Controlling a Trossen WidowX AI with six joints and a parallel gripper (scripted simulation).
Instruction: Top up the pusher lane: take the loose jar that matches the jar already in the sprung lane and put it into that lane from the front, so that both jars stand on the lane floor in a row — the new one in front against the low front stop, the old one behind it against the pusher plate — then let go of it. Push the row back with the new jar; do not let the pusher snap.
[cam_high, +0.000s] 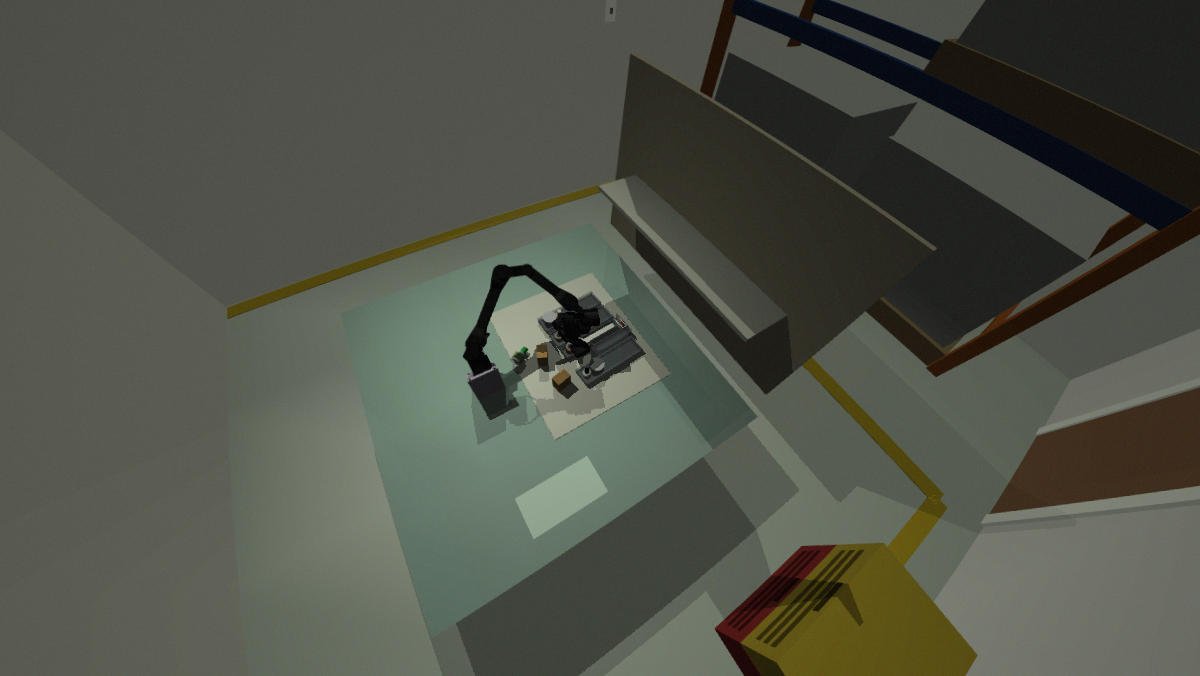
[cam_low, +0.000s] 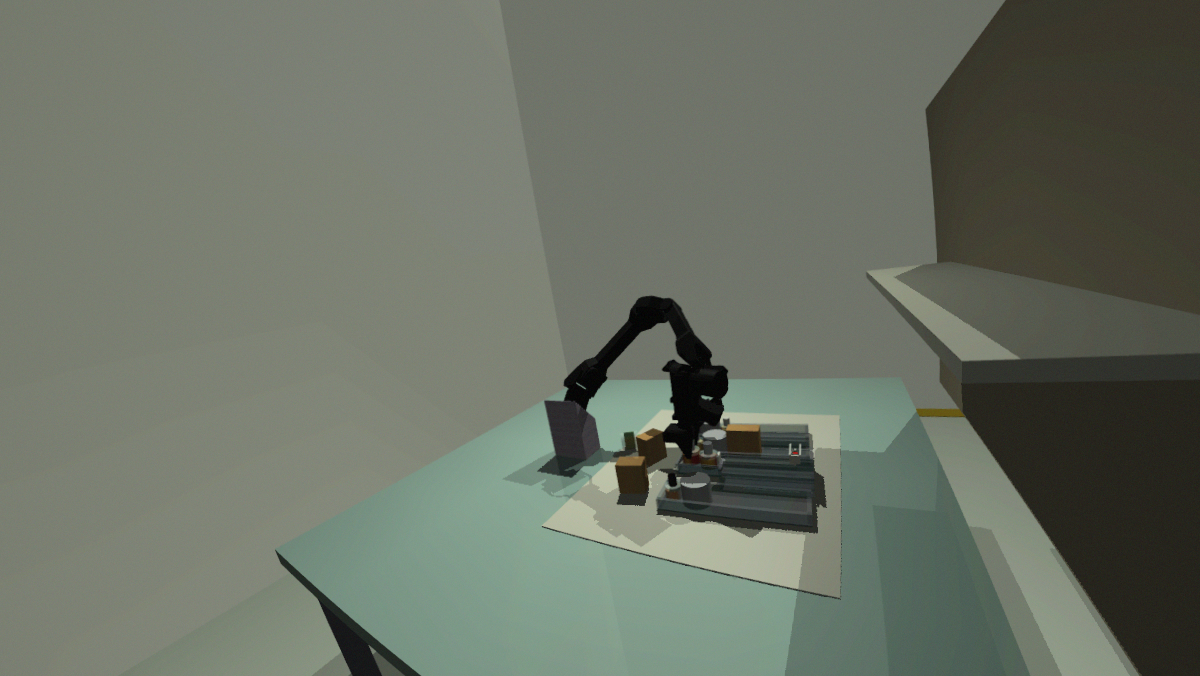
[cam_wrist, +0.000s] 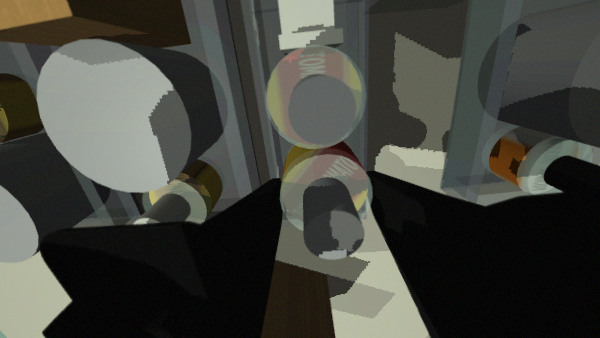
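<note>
The brown box is 10 cm ahead of my gripper tip and 9 cm to the left of it. Also, from my gripper tip: grey lane rack 14 cm ahead, 2 cm below.
</note>
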